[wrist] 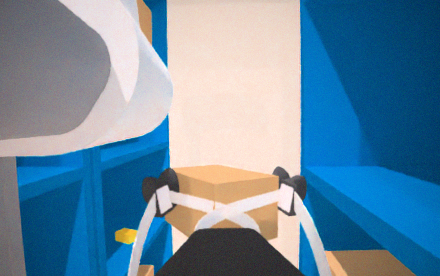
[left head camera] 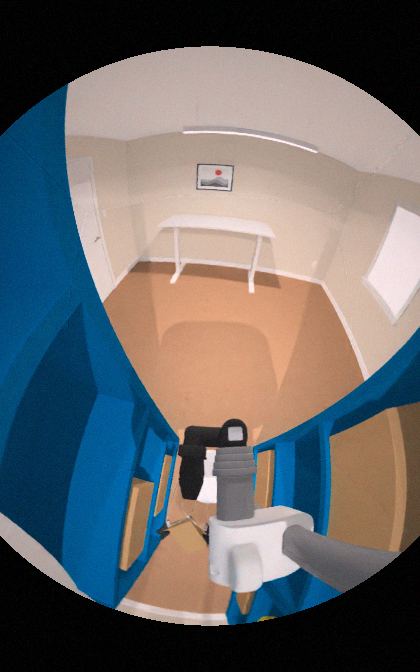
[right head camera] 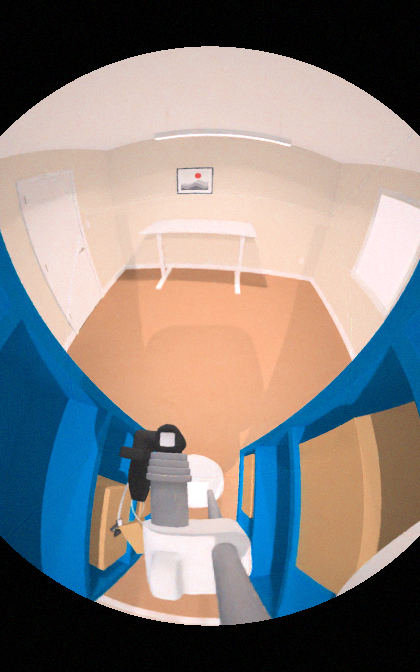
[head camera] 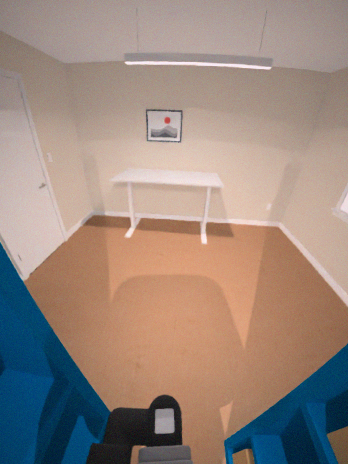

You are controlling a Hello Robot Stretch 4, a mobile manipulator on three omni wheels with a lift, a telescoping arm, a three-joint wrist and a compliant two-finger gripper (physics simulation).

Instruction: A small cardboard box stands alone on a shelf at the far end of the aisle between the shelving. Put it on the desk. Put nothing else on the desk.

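The small cardboard box is held between the two fingertips of my gripper, tilted with a corner towards the wrist camera. The gripper is shut on it, low beside my base in the left head view; one fingertip is hidden in the right head view. The white desk stands against the far wall, well away from the gripper and under a framed picture. No objects show on its top.
Blue shelving rises close on both sides of me. Larger cardboard boxes stand on it. A yellow object shows on a shelf behind. A door is at the left wall, a window at the right.
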